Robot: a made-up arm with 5 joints.
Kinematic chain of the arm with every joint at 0, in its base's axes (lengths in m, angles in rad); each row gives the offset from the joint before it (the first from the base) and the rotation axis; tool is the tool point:
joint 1: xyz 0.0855 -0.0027 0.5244 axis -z
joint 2: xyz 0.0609 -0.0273 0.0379 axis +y
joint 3: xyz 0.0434 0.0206 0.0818 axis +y
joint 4: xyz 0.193 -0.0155 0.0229 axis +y
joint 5: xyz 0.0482 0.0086 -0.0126 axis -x
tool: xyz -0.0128 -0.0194 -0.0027
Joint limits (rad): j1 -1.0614..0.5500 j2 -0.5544..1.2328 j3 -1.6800..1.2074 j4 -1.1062..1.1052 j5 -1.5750..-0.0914
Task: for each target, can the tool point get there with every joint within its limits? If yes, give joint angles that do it. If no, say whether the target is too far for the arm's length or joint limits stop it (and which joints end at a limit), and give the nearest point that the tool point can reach.
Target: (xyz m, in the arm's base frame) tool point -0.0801 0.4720 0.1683
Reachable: no: too far | nearest point 0.2201 0.2161 0.3300 | short by 0.426 m
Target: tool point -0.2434 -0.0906 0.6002
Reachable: no: joint limits stop it (at a limit: joint 2, joint 3, joint 4, joint 5) | nearest point -0.0349 -0.0349 0.8024 | short by 0.296 m
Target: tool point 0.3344 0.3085 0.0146
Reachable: no: too far | nearest point 0.2442 0.1957 0.3284 | short by 0.345 m
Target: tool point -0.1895 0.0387 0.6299
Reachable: no: joint limits stop it (at a limit: joint 2, joint 3, joint 4, joint 5) | nearest point -0.0377 0.0159 0.8024 | short by 0.231 m
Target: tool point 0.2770 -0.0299 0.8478
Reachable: yes | joints 0.0008 -0.3474 -0.7048 0.0636 -0.6775
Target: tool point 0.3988 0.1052 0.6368
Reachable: yes | joints -0.4195 0.3671 -0.5353 0.8273 -0.5262
